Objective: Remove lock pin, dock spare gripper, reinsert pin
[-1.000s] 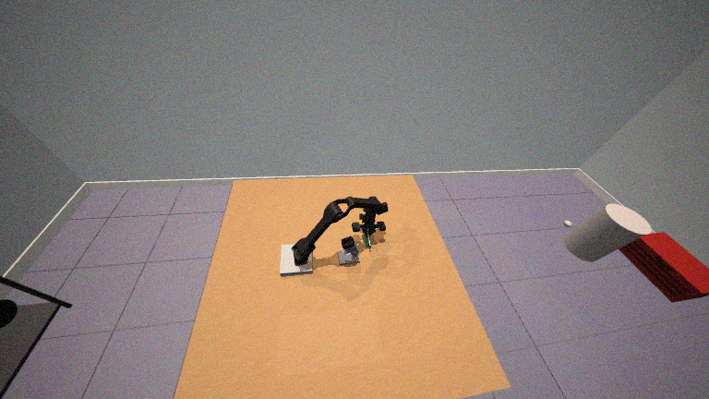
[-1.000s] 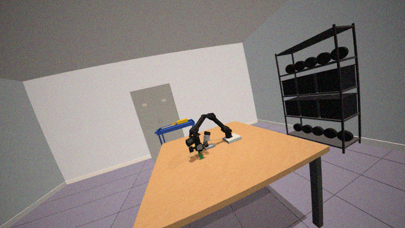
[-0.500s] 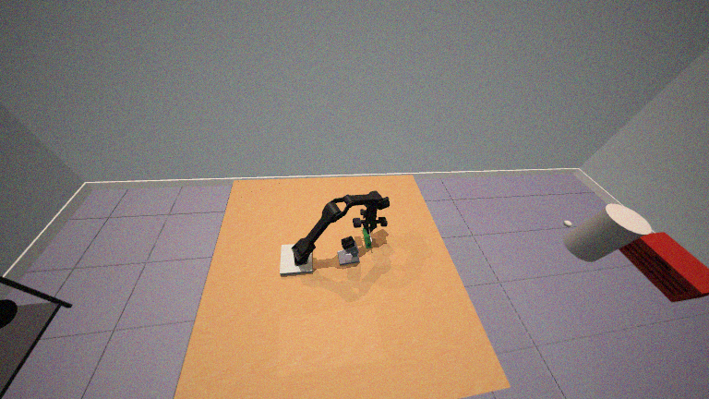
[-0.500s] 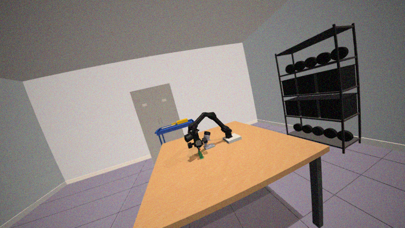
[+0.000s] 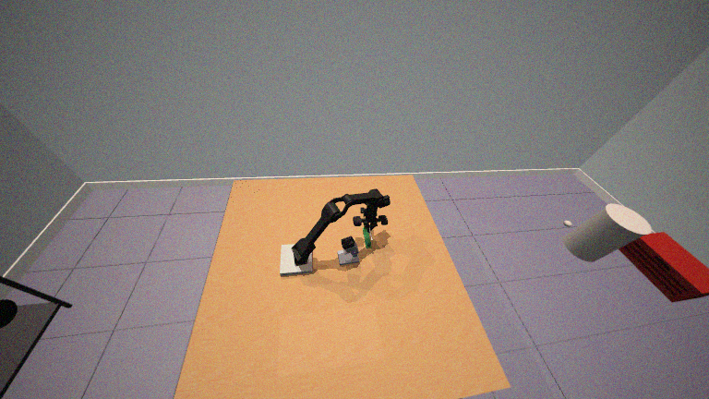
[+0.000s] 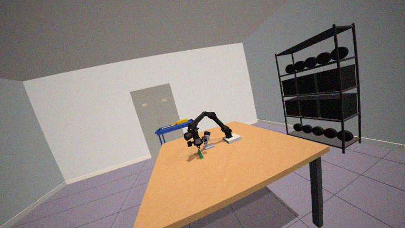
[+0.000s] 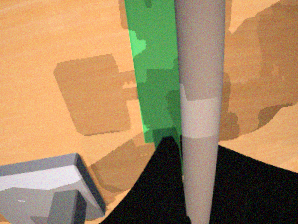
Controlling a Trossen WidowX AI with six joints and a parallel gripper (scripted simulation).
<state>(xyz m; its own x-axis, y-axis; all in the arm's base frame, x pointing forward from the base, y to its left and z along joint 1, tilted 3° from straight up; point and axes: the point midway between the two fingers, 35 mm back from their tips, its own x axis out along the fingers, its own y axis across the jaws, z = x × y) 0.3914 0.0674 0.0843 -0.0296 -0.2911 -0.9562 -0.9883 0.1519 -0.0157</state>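
Right now the green strip is 50 mm below my gripper tip and 10 mm to the left of it. The rest, counted from my gripper tip: spare gripper: 140 mm behind, 90 mm to the right, 50 mm above; grey mount: 130 mm behind, 90 mm to the right, 20 mm below.
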